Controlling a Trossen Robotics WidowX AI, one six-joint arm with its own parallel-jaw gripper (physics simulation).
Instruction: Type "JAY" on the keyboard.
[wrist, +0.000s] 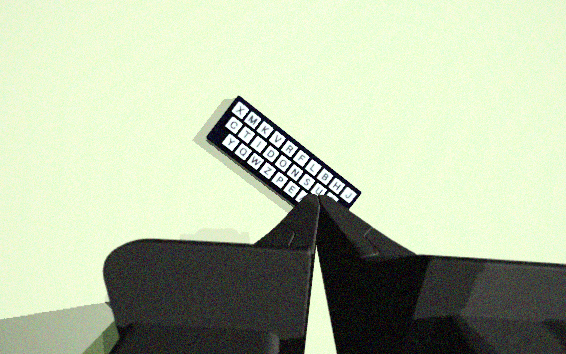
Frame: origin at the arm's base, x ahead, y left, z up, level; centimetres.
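Where they show: gripper, fingertip midpoint: (315, 204).
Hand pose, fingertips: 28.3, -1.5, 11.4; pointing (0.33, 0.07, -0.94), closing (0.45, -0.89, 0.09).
Note:
Things, the pixels of their top centre, and the offset from my fingertips, as dx, dy, dz. "spot": a spot on its surface instead. Level surfaces: height alone.
- dark blue keyboard, surface spot: (216, 136) spot: +0.1, +9.7, -23.2
- J key, middle of its top: (348, 195) +1.9, -8.4, -22.7
- Y key, middle of its top: (230, 142) +0.3, +7.8, -22.7
- U key, middle of its top: (318, 191) +0.4, -4.8, -22.7
- pale green surface, its level: dz -24.5
- green patch, surface spot: (55, 327) spot: -31.4, +15.7, -24.5
A dark blue keyboard (216, 136) with three rows of white letter keys lies slanted on the pale surface, running from upper left to lower right in the wrist view. The J key (348, 195) is at its lower right end. The Y key (229, 142) is at the left end of the lowest row. The A key (302, 196) is mostly hidden behind the fingertips. My gripper (315, 204) is shut and empty, with its tips over the keyboard's lower right part, near the U key (318, 190). Whether the tips touch the keys cannot be told.
The pale green surface (425, 100) surrounds the keyboard. A soft shadow lies along the keyboard's left and lower sides. A faint shadow shows behind the left finger, and a grey and green patch (55, 327) shows at the lower left.

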